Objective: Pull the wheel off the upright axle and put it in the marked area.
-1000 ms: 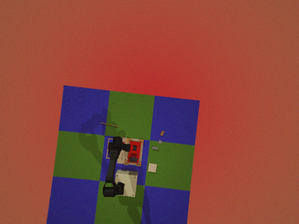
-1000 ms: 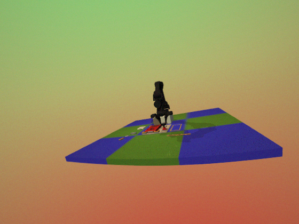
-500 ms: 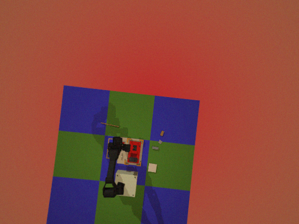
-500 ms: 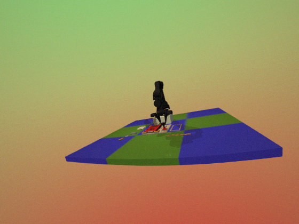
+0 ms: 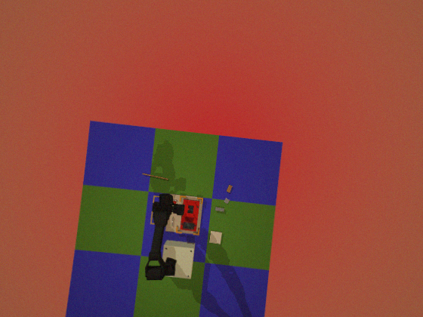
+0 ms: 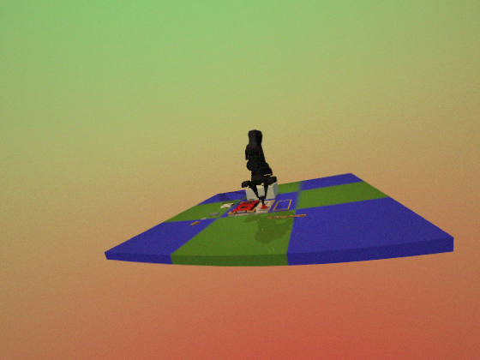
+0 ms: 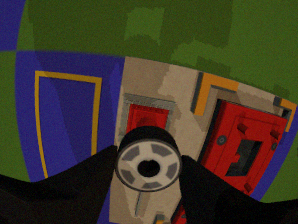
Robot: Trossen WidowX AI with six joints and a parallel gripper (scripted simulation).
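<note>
The dark upright axle lies 4 cm below my gripper tip. From my gripper tip the other things lie so: beige tile (13 cm behind, 34 cm to the right, 7 cm below); wheel (right at my gripper tip); thin wooden stick (13 cm ahead, 17 cm to the left, 7 cm below).
</note>
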